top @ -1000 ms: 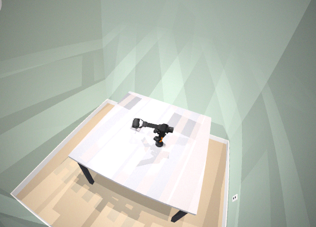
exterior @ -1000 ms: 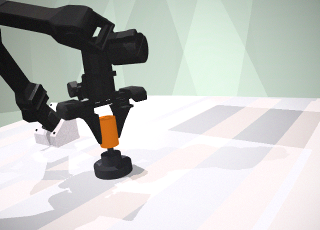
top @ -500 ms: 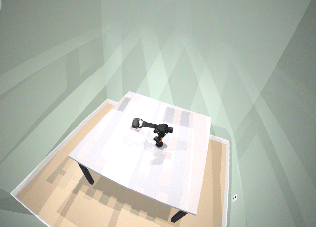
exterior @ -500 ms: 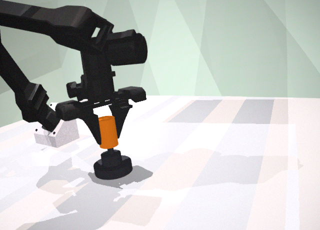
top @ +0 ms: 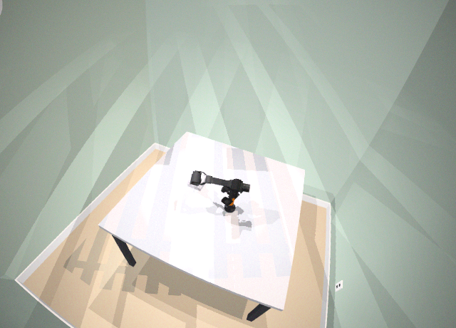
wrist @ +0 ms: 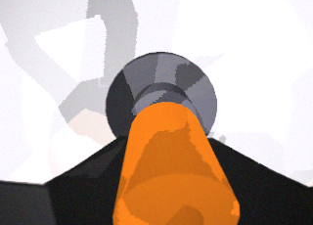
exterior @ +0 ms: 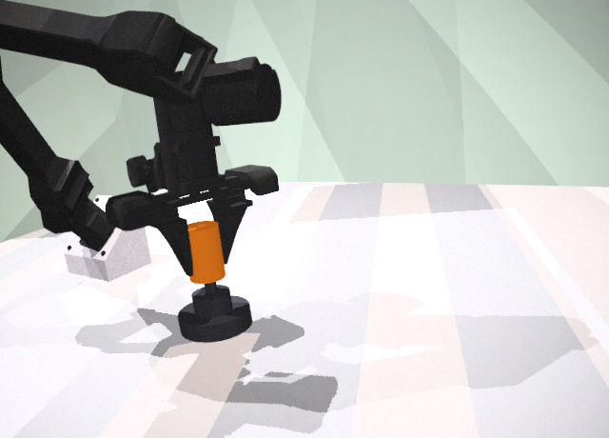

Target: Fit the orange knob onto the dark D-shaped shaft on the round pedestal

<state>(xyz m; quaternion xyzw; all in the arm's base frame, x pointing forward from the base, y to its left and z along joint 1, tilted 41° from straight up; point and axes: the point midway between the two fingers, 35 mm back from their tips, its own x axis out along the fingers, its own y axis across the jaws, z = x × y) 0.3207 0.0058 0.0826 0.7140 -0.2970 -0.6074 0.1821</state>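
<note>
My gripper tip is 20 mm below the orange knob. The rest, counted from my gripper tip: dark round pedestal (40 mm below).
</note>
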